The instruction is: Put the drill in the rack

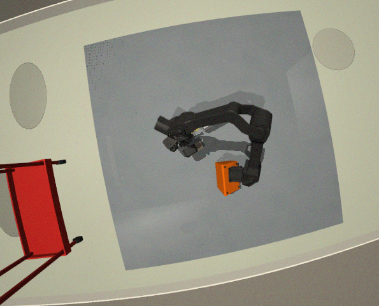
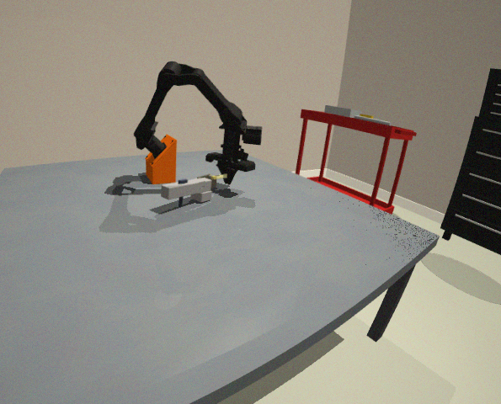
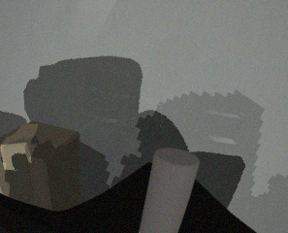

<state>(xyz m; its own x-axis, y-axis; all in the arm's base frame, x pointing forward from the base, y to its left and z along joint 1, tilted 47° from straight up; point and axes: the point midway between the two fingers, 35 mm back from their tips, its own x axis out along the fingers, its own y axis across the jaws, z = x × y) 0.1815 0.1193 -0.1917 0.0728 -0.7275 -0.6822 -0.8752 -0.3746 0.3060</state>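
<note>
Now: the drill 40 mm above my gripper tip, 30 mm to the right of it and 20 mm ahead of it. The rest, counted from my gripper tip: light grey block 180 mm to the right, 100 mm ahead, 20 mm above; dark key 200 mm to the right, 110 mm ahead, 30 mm above; beige rack 60 mm to the right, 50 mm behind, 10 mm below.
</note>
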